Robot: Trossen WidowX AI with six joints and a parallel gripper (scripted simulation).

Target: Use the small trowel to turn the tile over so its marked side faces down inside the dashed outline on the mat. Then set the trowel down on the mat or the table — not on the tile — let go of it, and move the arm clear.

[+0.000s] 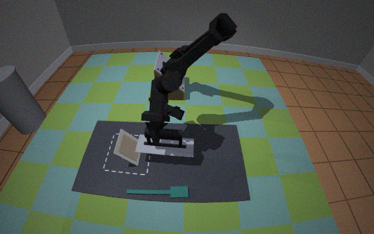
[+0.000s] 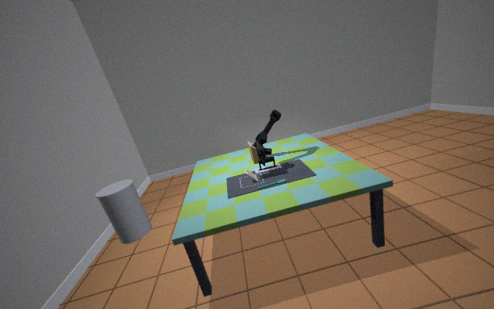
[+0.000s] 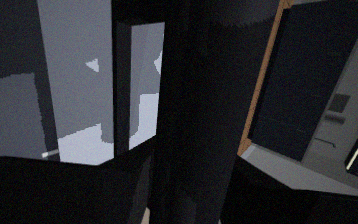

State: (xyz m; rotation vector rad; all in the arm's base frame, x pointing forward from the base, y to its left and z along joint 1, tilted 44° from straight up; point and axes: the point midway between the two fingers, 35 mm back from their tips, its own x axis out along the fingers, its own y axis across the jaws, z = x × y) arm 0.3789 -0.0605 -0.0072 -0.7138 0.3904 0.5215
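The dark mat lies 130 mm below my gripper tip and 10 mm behind it. Round my gripper tip: tile 110 mm to the right, 60 mm below, 30 mm behind; dark grey trowel 30 mm behind, 10 mm below; teal flat tool 130 mm ahead, 100 mm below, 10 mm to the left.
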